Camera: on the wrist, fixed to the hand. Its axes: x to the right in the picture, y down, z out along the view.
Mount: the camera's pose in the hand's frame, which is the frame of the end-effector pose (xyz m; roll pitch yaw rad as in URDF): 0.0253 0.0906 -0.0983 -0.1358 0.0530 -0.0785
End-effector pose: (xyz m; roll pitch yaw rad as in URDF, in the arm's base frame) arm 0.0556 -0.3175 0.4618 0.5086 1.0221 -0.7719
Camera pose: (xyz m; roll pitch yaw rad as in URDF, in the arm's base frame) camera 0.1281 -0.2109 0.4184 0.2918 1.1049 -0.8669
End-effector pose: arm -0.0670 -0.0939 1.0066 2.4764 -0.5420 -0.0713
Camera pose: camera -0.1147 -0.1011 1.1338 2.2865 -0.5327 0.0384
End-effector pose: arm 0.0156 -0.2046 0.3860 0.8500 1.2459 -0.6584
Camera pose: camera 0.1062 -0.1057 0.3630 0.6663 1.3395 -0.7103
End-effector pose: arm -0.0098 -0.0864 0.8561 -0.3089 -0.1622 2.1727
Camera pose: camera -0.0815 -0.0816 0.7406 -0.4290 -0.1349 2.0810
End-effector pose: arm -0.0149 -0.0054 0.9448 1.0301 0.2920 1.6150
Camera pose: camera -0.1471 0.0208 0.9634 0.8982 0.3865 1.6205
